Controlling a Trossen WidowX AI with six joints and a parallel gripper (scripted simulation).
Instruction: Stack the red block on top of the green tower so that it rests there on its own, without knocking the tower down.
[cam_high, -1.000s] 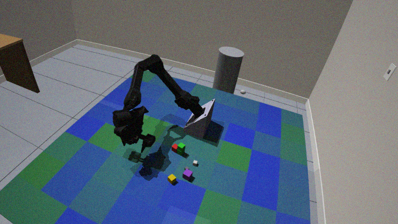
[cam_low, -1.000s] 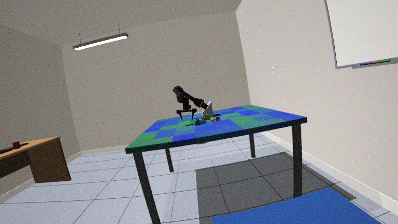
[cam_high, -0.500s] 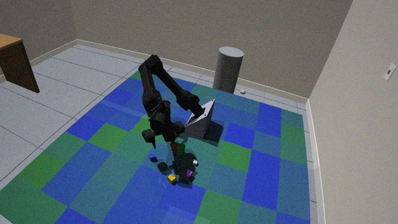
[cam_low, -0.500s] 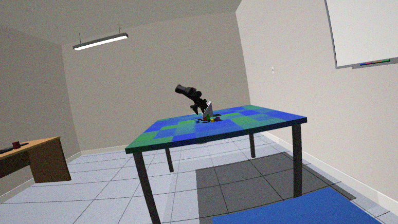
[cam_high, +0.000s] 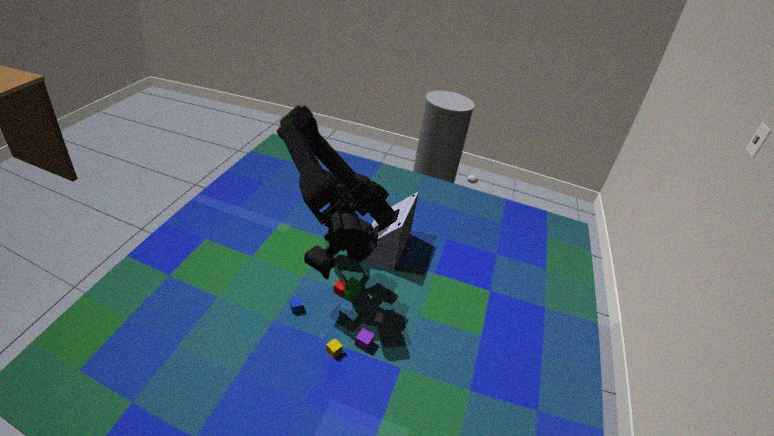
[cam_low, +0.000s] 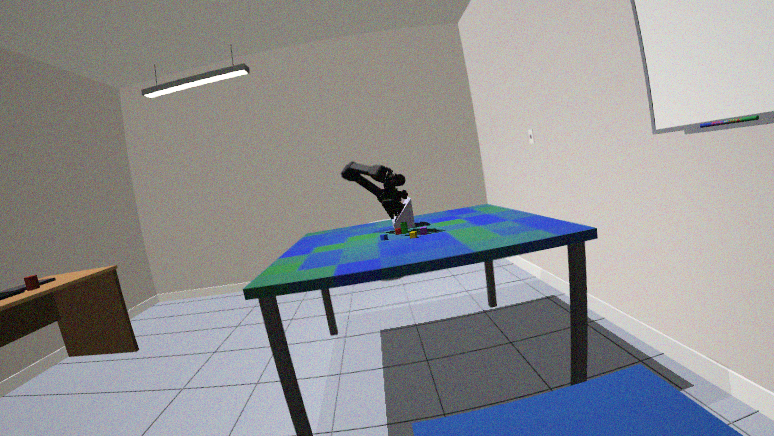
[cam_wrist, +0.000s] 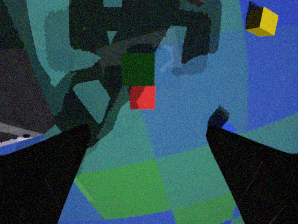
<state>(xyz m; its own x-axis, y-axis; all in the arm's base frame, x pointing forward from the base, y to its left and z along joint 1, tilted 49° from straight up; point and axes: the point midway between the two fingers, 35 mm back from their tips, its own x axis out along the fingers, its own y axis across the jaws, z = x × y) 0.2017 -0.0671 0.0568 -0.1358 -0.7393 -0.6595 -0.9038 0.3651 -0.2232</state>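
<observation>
Now: the red block 10 mm to the left of my gripper tip and 70 mm below it. Also, from my gripper tip: purple block (140 mm ahead, 100 mm to the left, 70 mm below); then blue block (90 mm ahead, 80 mm to the right, 70 mm below); then white block (60 mm ahead, 120 mm to the left, 80 mm below).
</observation>
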